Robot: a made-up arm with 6 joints. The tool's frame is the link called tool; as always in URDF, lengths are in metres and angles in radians.
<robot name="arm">
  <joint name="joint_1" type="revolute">
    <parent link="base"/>
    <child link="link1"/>
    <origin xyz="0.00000 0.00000 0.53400" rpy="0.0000 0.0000 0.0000"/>
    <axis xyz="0 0 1"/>
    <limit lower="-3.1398" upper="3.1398"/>
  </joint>
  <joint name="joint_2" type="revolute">
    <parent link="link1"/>
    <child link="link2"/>
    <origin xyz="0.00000 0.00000 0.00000" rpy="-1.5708 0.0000 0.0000"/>
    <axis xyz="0 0 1"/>
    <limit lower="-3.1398" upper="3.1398"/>
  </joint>
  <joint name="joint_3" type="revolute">
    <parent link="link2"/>
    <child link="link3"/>
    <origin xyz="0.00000 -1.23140 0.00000" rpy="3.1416 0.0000 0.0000"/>
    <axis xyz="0 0 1"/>
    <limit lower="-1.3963" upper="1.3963"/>
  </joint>
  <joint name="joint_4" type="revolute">
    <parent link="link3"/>
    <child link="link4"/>
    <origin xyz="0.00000 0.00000 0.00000" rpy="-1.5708 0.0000 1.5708"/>
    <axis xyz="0 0 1"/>
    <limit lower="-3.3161" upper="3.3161"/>
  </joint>
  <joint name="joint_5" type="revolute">
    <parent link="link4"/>
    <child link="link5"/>
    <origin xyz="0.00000 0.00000 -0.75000" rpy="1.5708 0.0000 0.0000"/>
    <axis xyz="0 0 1"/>
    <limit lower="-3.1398" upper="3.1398"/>
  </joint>
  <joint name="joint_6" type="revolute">
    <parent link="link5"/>
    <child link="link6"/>
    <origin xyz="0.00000 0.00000 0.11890" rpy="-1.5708 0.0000 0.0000"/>
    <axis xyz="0 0 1"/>
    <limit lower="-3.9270" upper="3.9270"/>
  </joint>
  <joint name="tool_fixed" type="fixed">
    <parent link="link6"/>
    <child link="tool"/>
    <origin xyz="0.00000 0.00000 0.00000" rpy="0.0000 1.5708 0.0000"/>
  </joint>
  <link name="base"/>
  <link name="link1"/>
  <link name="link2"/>
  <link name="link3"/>
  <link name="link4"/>
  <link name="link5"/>
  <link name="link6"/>
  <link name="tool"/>
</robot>
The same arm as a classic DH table. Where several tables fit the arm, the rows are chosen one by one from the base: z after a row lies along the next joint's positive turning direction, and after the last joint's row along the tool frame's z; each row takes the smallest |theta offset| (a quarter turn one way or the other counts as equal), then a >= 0, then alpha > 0; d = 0 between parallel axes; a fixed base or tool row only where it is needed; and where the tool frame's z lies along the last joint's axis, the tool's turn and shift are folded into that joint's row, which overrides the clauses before.
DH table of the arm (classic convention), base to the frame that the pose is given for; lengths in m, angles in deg. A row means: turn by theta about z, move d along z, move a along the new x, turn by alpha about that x. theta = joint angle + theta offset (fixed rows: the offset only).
joint_1: d 0.534, theta offset 0, a 0, alpha -90
joint_2: d 0, theta offset -90, a 1.2314, alpha 180
joint_3: d 0, theta offset 0, a 0, alpha -90
joint_4: d -0.75, theta offset 0, a 0, alpha 90
joint_5: d 0.1189, theta offset 0, a 0, alpha -90
joint_6: d 0, theta offset 90, a 0, alpha 90
tool (fixed): d 0, theta offset -90, a 0, alpha 0
Joint limits (deg, base to tool): -179.9..179.9 -179.9..179.9 -80..80 -190..190 -179.9..179.9 -225..225

